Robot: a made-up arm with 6 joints.
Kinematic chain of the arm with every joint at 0, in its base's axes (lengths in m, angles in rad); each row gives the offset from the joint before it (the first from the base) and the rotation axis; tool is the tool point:
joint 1: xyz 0 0 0.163 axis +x
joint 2: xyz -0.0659 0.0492 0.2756 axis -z
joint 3: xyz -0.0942 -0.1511 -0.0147 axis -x
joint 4: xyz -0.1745 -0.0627 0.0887 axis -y
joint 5: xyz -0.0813 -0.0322 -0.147 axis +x
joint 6: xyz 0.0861 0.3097 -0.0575 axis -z
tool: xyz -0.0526 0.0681 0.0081
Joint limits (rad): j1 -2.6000..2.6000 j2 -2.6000..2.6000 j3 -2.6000..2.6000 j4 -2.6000..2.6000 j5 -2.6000..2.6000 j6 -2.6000..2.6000
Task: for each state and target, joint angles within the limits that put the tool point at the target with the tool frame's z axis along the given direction. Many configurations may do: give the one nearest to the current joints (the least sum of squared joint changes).
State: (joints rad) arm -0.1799 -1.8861 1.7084 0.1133 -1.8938 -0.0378
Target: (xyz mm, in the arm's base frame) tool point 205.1 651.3 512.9 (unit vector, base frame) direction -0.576 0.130 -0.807
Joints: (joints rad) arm -0.4055 -2.6000 0.9520 0.9978 -2.5983 0.3841
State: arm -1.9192 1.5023 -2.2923 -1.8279 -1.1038 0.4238
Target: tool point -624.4 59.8 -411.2 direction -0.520 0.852 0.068
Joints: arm -1.3915 0.9126 -1.9856 -1.5348 -1.9664 0.3294
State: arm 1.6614 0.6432 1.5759 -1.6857 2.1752 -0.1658
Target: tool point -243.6 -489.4 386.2 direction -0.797 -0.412 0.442
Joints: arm 1.5334 0.0993 2.0147 -1.7226 2.5772 -0.8134
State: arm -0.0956 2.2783 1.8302 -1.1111 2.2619 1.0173
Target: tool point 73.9 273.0 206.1 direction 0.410 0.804 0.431
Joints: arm -0.7596 1.4020 2.3100 -0.7074 1.9050 0.8816
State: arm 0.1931 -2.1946 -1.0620 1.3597 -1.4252 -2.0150
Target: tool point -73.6 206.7 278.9 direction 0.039 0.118 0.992
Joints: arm 0.0831 -2.5445 -1.7688 1.4597 -1.6516 -2.0309
